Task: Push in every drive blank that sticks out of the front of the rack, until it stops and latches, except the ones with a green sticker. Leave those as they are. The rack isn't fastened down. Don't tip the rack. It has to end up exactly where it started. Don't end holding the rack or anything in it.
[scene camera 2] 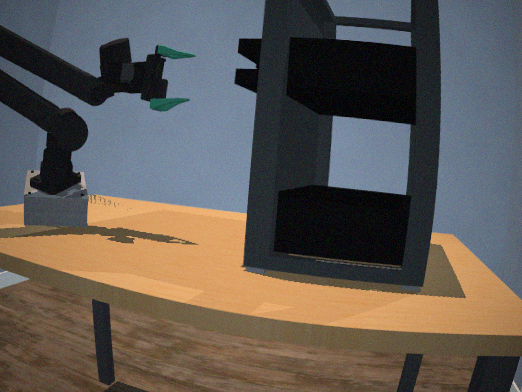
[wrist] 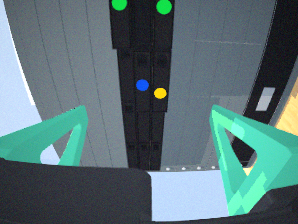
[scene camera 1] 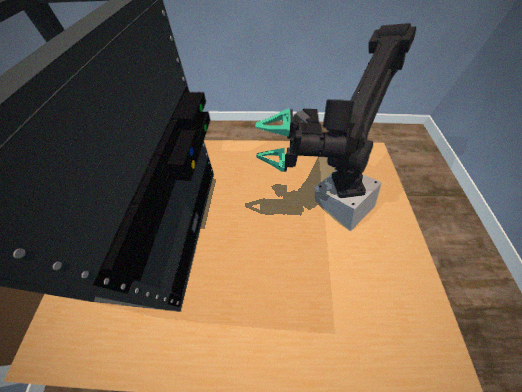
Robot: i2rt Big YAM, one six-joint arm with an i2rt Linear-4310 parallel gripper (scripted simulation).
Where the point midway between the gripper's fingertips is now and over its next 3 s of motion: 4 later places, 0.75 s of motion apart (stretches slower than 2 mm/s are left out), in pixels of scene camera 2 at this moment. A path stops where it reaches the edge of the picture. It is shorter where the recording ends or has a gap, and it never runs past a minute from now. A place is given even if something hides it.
My gripper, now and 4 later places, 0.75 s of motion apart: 191, 77; 236, 82; 238, 78; 222, 62; 224, 75
